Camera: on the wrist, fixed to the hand. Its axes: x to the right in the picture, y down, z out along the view.
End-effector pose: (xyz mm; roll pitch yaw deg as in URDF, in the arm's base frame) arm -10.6 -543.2 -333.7 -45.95 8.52 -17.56
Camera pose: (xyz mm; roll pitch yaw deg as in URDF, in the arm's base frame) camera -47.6 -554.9 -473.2 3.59 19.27 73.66
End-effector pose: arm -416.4 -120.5 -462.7 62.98 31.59 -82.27
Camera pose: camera -275.0 -105.4 -435.7 84.67 -56.75 -81.71
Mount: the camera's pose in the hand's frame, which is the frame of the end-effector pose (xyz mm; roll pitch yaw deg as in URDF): -10.7 87.0 -115.2 -4.02 -26.70 88.14
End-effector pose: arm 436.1 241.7 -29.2 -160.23 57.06 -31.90
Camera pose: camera 423.6 107.2 22.7 109.49 24.74 -162.63
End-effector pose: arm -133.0 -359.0 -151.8 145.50 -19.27 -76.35
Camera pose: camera -152.9 -304.5 -19.2 -165.63 -7.90 -167.35
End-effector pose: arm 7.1 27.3 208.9 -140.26 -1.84 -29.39
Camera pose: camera -72.1 -89.4 241.5 -176.50 66.20 -111.07
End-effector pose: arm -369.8 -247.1 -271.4 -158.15 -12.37 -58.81
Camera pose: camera -489.2 -288.5 -200.9 -164.85 46.53 -132.88
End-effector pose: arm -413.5 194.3 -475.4 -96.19 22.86 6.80
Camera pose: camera -437.2 66.7 -539.5 43.50 60.91 140.68
